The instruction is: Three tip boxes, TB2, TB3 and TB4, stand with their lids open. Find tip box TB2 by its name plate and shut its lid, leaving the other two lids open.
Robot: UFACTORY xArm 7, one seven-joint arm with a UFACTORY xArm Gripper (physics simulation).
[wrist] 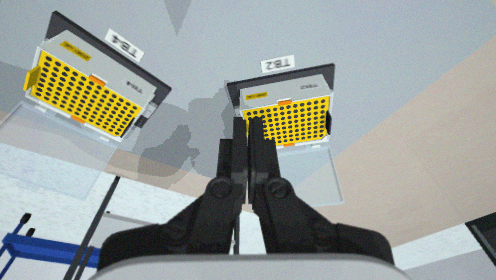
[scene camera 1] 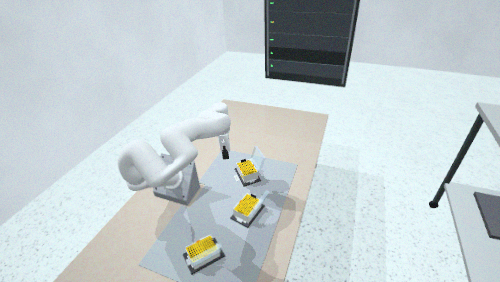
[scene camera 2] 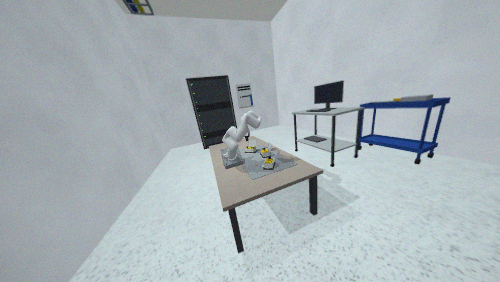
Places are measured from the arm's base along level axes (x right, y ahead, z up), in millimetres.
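Where they show: gripper, fingertip midpoint: point(wrist: 246, 135) point(scene camera 1: 225, 158) point(scene camera 2: 247, 140); arm's base at its link origin: point(scene camera 2: 231, 155).
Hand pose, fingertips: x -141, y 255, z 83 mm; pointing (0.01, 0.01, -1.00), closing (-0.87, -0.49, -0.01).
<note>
Each offset is from my fingertips to the centre of the thing. "spot": to the spot under its first point. Level surfaces: height alone.
Tip box TB2 @[dy +64, dx -109, dz -131 mm] point(scene camera 1: 247, 170) point(scene camera 2: 250, 149) point(wrist: 287, 117), with a yellow tip rack, is the far box. Its name plate @[spot: dy +14, dx -63, dz -194 mm] point(wrist: 278, 63) reads upside down in the wrist view. Its clear lid @[spot: dy +115, dx -162, dz -92 mm] point(scene camera 1: 258, 157) point(wrist: 315, 177) stands open on the side away from the plate. TB4 @[dy +167, dx +139, dz -131 mm] point(scene camera 1: 247, 207) point(scene camera 2: 265, 153) point(wrist: 90, 92) is the middle box, its clear lid point(wrist: 55, 152) open. The near box, TB3 point(scene camera 1: 203, 253) point(scene camera 2: 269, 163), has a lid that is hard to make out in scene camera 1. My gripper point(scene camera 1: 225, 156) point(scene camera 2: 247, 140) point(wrist: 246, 135) is shut and empty, above and to the robot's side of TB2, apart from it.
The boxes stand on dark bases on a grey mat @[dz -196 mm] point(scene camera 1: 172, 240) point(scene camera 2: 257, 173) on the wooden table @[dz -199 mm] point(scene camera 1: 295, 122) point(scene camera 2: 240, 190). The arm's base point(scene camera 1: 190, 185) is at the mat's left. A server rack point(scene camera 1: 306, 30), a desk point(scene camera 2: 327, 111) and a blue cart point(scene camera 2: 400, 143) stand away from the table.
</note>
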